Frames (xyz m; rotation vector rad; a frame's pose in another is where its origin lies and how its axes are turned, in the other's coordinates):
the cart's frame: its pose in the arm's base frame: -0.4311 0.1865 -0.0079 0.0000 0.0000 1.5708
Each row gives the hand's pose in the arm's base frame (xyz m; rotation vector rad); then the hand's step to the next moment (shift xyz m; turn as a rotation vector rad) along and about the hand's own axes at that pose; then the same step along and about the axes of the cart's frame.
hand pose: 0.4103 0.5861 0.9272 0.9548 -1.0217 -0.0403
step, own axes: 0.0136 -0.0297 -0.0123 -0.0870 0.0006 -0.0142
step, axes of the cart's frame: -0.0162 -0.0281 -0.0130 0.0481 0.0383 -0.0632
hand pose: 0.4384 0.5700 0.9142 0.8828 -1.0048 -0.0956
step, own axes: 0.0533 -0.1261 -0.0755 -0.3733 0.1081 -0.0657
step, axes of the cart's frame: -0.0621 -0.1271 -0.0666 0.2790 0.1933 -0.2003
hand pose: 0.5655 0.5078 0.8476 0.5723 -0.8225 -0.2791
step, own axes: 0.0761 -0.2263 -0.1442 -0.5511 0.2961 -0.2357
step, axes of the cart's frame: -0.1651 -0.1550 -0.1629 0.5744 0.1785 -0.2918
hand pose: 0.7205 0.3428 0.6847 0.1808 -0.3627 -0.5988
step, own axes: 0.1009 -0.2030 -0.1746 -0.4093 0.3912 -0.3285
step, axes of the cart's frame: -0.2127 -0.0394 -0.1873 0.5753 -0.0149 -0.3119
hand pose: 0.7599 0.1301 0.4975 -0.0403 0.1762 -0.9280
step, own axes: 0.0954 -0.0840 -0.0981 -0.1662 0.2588 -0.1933
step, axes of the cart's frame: -0.1226 0.0272 -0.1001 0.2960 -0.0751 -0.1967
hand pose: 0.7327 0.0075 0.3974 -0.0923 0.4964 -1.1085
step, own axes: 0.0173 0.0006 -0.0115 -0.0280 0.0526 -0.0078
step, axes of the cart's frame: -0.0129 -0.0016 -0.0162 0.0497 -0.0307 -0.0140
